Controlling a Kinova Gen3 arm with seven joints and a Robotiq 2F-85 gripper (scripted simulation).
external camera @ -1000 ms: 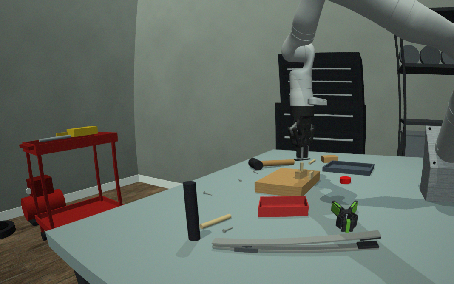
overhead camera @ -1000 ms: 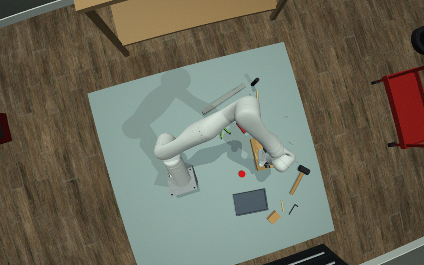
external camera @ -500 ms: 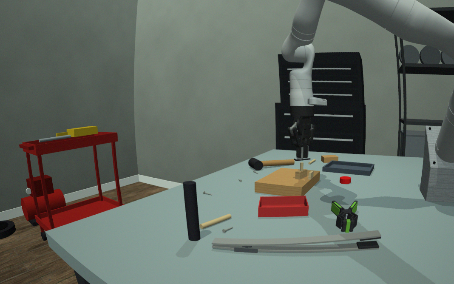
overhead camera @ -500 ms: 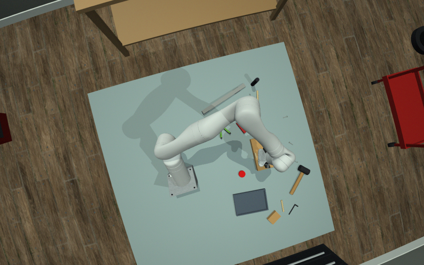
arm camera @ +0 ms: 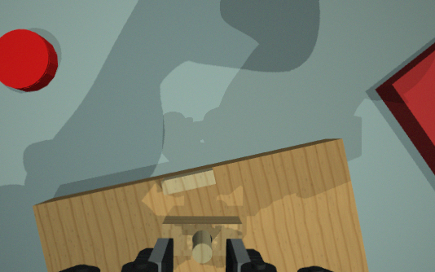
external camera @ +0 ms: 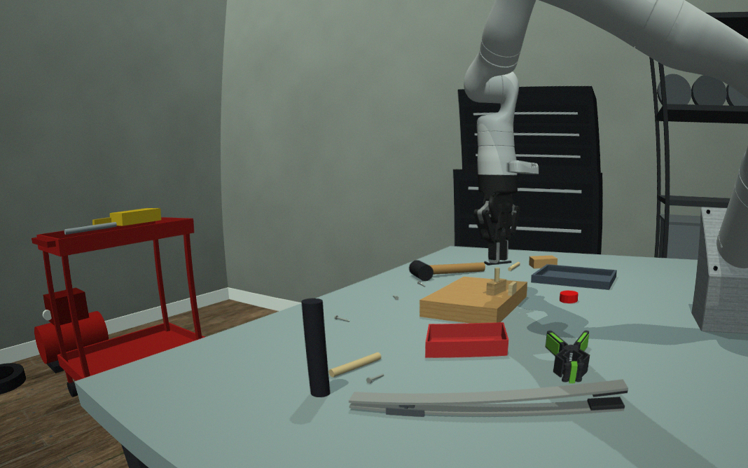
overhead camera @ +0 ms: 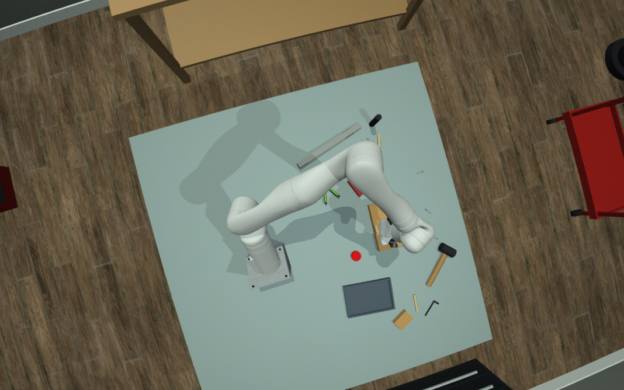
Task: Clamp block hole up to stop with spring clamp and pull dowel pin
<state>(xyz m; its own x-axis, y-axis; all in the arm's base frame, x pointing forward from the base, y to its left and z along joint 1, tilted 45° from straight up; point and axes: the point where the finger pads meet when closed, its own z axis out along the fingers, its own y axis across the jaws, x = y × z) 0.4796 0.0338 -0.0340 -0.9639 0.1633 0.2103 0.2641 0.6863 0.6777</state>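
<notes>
My hand is 5 cm above the dowel pin. The rest, counted from my hand: red puck: 14 cm behind, 10 cm below, 9 cm to the right; small wooden block: 7 cm below; wooden bench board: 9 cm below, 4 cm ahead.
</notes>
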